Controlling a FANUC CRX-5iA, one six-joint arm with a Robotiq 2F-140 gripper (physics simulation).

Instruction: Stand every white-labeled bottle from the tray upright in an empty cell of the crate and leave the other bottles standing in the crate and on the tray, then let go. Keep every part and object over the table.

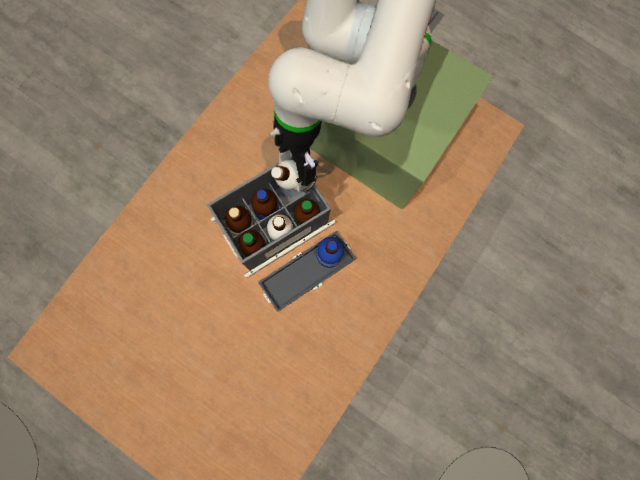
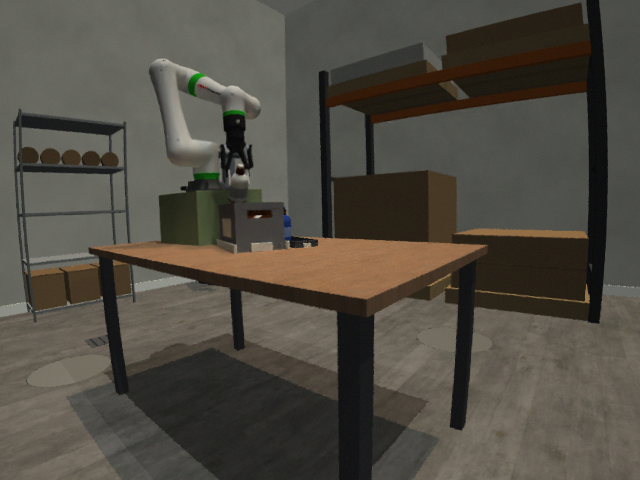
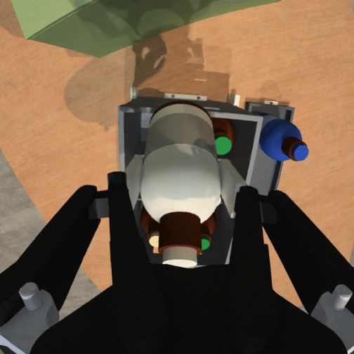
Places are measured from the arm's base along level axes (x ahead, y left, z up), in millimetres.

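Pixels of known places: gripper, fingertip midpoint: [image 1: 293, 175] [image 2: 238, 185]; arm's base, link origin: [image 2: 207, 191].
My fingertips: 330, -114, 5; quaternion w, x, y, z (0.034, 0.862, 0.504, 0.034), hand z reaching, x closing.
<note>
Ahead of a thing's pixels: the offset from my fingertips to its top centre, as dx, dy, dz. "spot": to the spot under its first point. Level surfaces: height alone.
My gripper [image 1: 296, 168] [image 2: 237, 177] [image 3: 180, 170] is shut on a white-labeled bottle {+5, -3, +84} [image 1: 288, 175] [image 2: 238, 189] [image 3: 180, 185]. The bottle is tilted, cap leaning away from the green block, its base low over the back corner cell of the grey crate {+104, +21, -77} [image 1: 319, 220] [image 2: 258, 232] [image 3: 257, 145]. Whether it touches the crate is hidden. Another white-labeled bottle {+105, +7, -90} [image 1: 276, 233] stands in the front middle cell. Brown bottles with green {+30, +54, -90} [image 1: 306, 212] {+181, -44, -90} [image 1: 251, 245], blue {+59, -68, -90} [image 1: 264, 204] and beige {+136, -111, -90} [image 1: 237, 222] caps fill the other cells. A blue bottle {+98, +164, -93} [image 1: 329, 254] [image 2: 287, 227] [image 3: 280, 140] stands on the tray {spot: +214, +106, -248} [image 1: 294, 281] [image 3: 267, 175].
The green block [image 1: 385, 178] [image 2: 180, 219] [image 3: 65, 40] under the arm stands close behind the crate. The tray lies along the crate's front side, with a pale strip {spot: +139, +52, -223} [image 1: 289, 249] between them. All stand on the wooden table {dz -253} [image 1: 196, 330] [image 2: 330, 268].
</note>
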